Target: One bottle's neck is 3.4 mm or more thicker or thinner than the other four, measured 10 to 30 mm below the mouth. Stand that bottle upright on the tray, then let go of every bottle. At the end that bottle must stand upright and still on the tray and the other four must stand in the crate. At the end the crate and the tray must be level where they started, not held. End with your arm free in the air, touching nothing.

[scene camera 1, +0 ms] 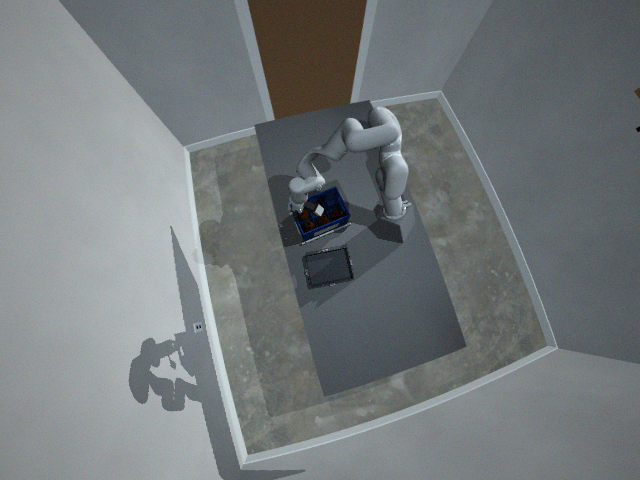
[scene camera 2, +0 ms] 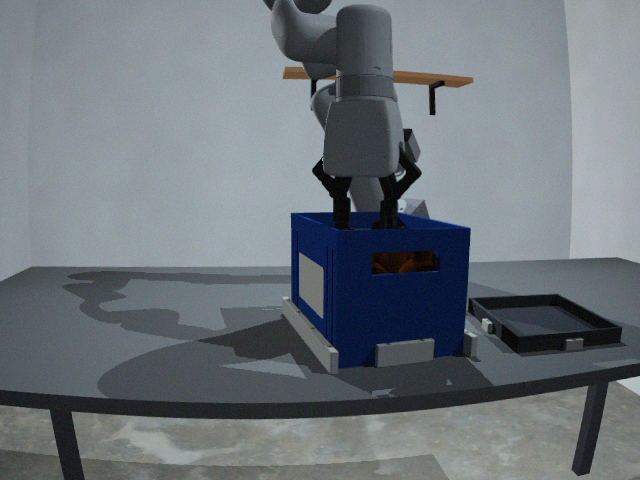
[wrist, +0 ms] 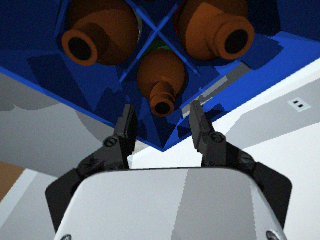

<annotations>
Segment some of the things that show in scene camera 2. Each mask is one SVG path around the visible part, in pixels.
My gripper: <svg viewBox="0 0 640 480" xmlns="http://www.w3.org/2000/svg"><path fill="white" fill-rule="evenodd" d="M338 97L336 102L331 102L329 106L324 134L323 157L312 169L313 174L321 181L322 185L329 192L330 197L333 198L335 228L343 229L350 227L351 199L347 197L347 192L352 178L370 177L379 179L384 194L384 200L380 202L380 229L395 229L398 200L422 174L415 164L421 151L412 129L403 129L398 103L394 102L391 98L379 96ZM406 171L406 174L403 176L403 178L397 182L396 177L402 175L404 171Z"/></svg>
A blue crate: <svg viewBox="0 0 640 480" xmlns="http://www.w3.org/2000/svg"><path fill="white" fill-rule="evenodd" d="M350 228L372 229L373 221L380 221L380 212L351 212ZM291 213L292 302L339 352L338 369L375 365L376 344L432 338L435 340L433 358L463 354L471 228L398 212L397 224L395 226L404 226L406 229L338 230L335 228L333 212ZM438 262L438 271L372 275L372 253L433 251L433 259Z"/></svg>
A black tray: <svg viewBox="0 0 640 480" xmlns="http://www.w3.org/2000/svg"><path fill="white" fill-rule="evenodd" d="M469 298L468 312L481 323L482 319L488 319L492 322L492 332L516 353L564 349L565 339L582 338L584 339L583 347L620 343L621 326L559 294Z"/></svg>
</annotations>
